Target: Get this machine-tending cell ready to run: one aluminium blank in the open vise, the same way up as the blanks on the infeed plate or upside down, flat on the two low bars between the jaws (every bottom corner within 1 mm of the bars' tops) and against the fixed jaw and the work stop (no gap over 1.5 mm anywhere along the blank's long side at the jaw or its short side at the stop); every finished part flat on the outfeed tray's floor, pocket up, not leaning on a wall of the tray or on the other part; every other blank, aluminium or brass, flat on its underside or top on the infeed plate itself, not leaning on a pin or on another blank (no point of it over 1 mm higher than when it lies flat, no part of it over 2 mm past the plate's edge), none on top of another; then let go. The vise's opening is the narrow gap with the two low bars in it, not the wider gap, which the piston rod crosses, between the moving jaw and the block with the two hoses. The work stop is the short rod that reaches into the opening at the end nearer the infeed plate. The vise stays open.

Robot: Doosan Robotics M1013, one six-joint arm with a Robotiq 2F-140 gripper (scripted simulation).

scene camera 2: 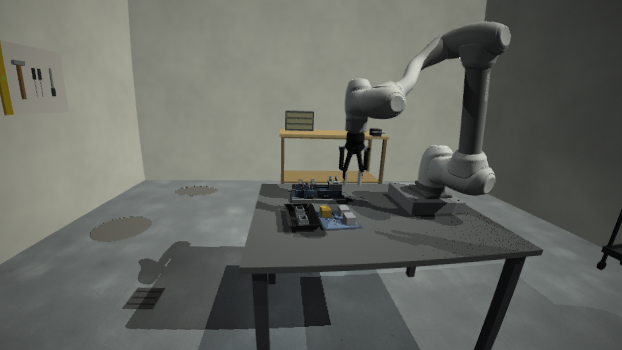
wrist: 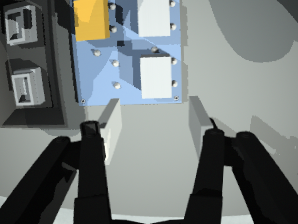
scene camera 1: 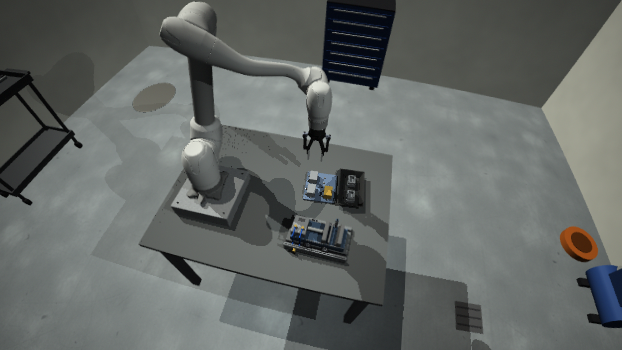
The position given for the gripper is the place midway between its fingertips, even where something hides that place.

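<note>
Gripper visible: the gripper (scene camera 2: 351, 185), and from the wrist again the gripper (wrist: 154, 111). Also visible: an aluminium blank (wrist: 155, 69).
</note>
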